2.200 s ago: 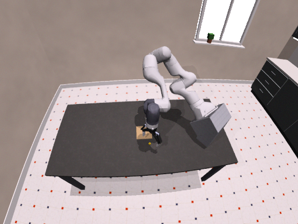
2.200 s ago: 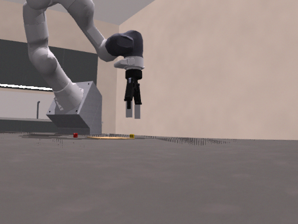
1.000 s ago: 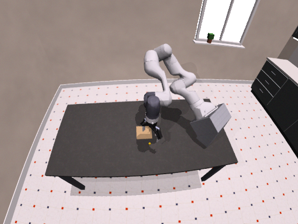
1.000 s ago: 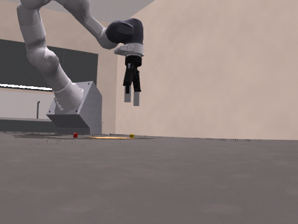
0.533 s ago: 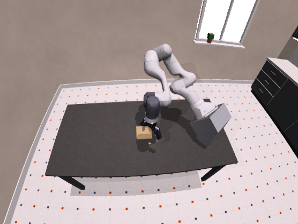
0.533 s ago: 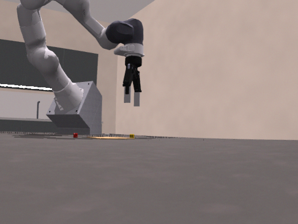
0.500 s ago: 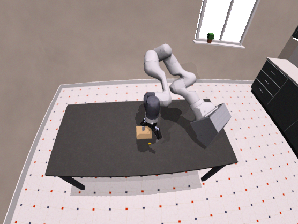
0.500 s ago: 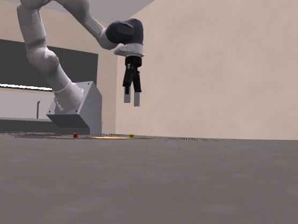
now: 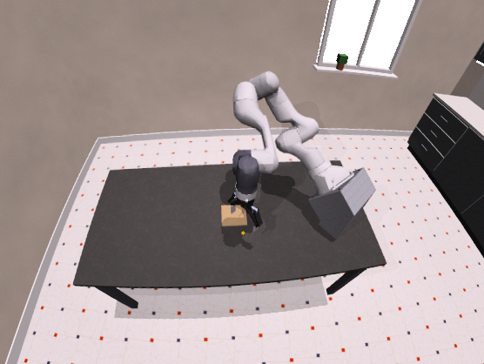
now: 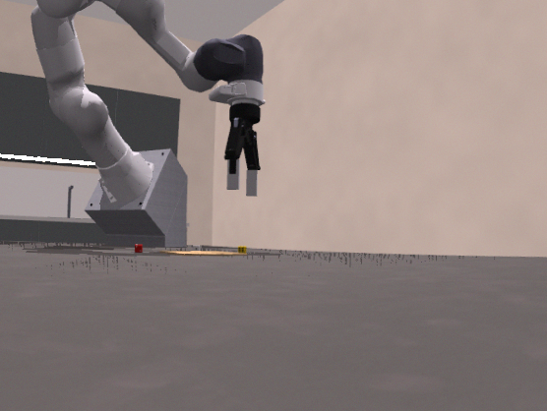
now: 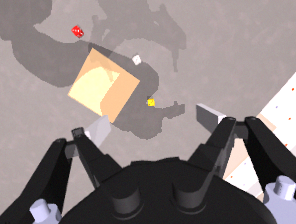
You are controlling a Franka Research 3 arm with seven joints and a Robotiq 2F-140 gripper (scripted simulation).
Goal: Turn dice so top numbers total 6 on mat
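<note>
Now: hand 140 mm above the yellow die. The rest, counted from my hand: tan mat (150 mm below, 130 mm to the right); then red die (220 mm to the right, 140 mm below, 110 mm behind); then white die (140 mm below, 90 mm behind, 60 mm to the right).
</note>
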